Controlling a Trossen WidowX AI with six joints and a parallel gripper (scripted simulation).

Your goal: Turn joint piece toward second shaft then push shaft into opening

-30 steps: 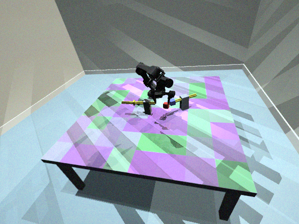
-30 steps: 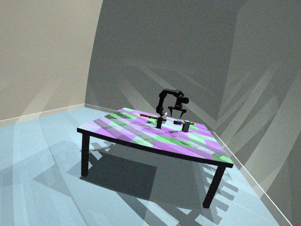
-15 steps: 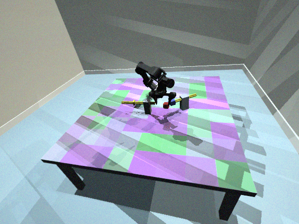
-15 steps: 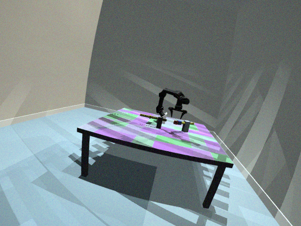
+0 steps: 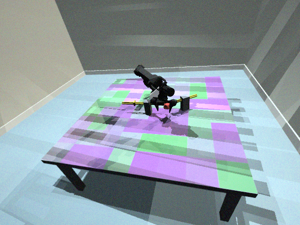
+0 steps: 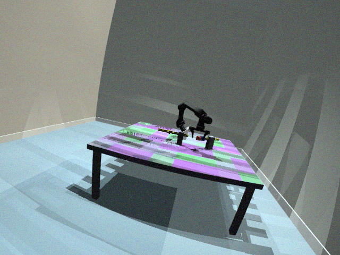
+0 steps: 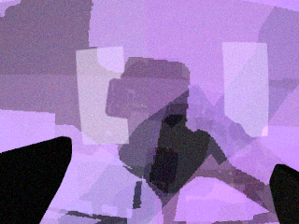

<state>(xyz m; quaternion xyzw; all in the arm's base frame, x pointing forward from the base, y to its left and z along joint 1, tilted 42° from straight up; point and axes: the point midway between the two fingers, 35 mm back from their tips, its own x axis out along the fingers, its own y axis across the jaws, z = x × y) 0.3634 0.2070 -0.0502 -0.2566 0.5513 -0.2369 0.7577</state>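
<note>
Now: the joint piece 9 cm behind my gripper tip.
</note>
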